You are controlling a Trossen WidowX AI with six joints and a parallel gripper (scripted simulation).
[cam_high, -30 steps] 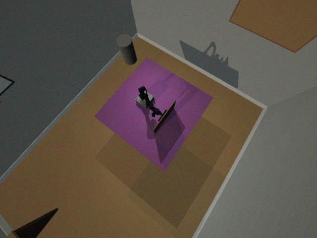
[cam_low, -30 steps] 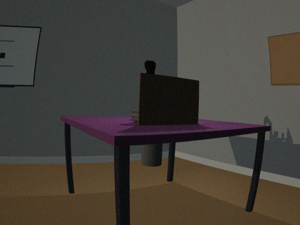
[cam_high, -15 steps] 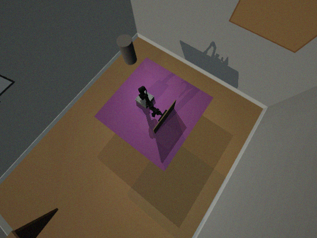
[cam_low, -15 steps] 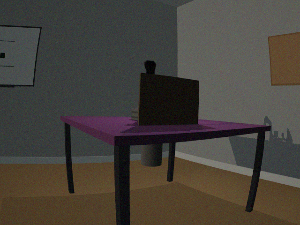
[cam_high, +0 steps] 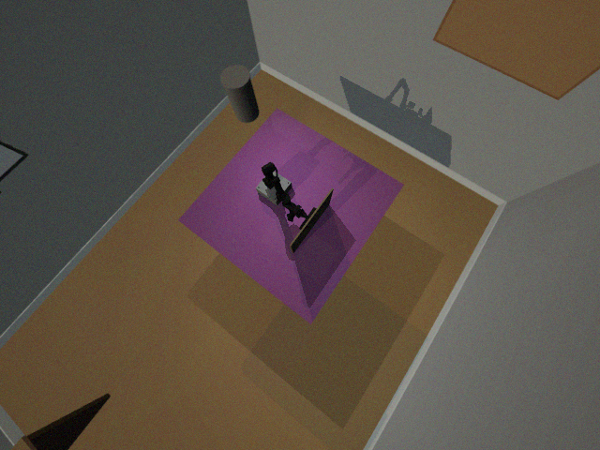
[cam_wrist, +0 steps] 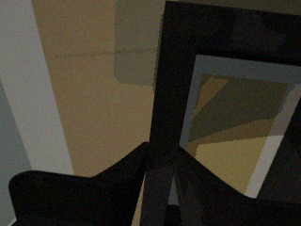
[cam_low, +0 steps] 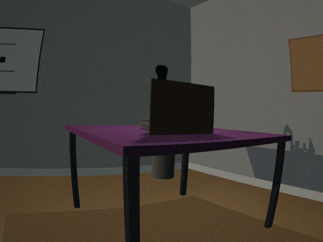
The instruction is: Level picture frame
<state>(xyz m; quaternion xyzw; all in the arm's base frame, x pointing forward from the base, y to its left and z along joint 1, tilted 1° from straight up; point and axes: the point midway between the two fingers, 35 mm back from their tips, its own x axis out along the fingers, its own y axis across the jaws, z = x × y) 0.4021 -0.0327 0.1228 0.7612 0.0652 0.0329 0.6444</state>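
The picture frame is 10 mm to the left of my gripper tip and 50 mm below it. The rest, counted from my gripper tip: brown wall panel: 20 mm ahead, 10 mm to the left, 60 mm below.
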